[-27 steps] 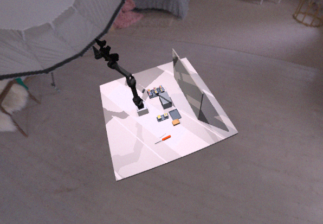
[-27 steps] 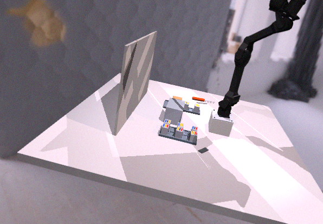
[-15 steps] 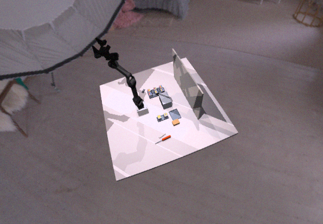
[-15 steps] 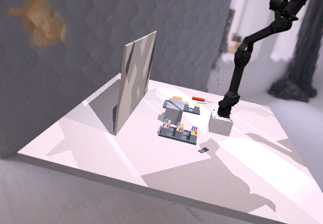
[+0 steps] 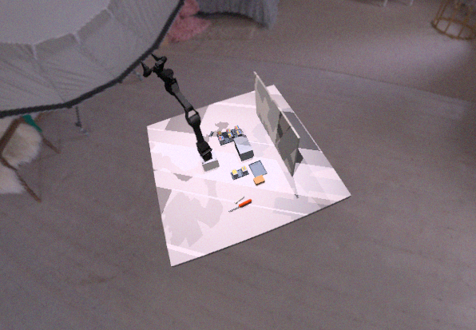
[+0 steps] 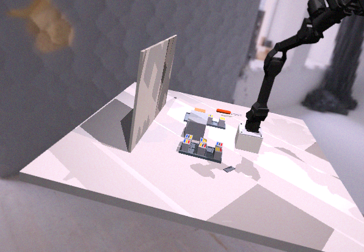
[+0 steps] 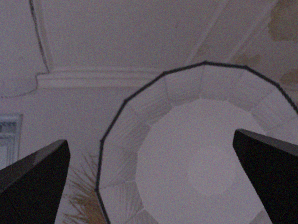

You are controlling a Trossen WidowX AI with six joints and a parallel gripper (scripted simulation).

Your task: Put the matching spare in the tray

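My gripper tip is now 76 cm above the dark spare block, 37 cm short of it and 20 cm to the left of it. From my gripper tip the other things lie so: tall patterned panel: 65 cm ahead, 58 cm below, 46 cm to the right; rack: 80 cm below, 59 cm to the right, 28 cm ahead; grey mounted unit: 75 cm below, 42 cm to the right, 40 cm ahead.
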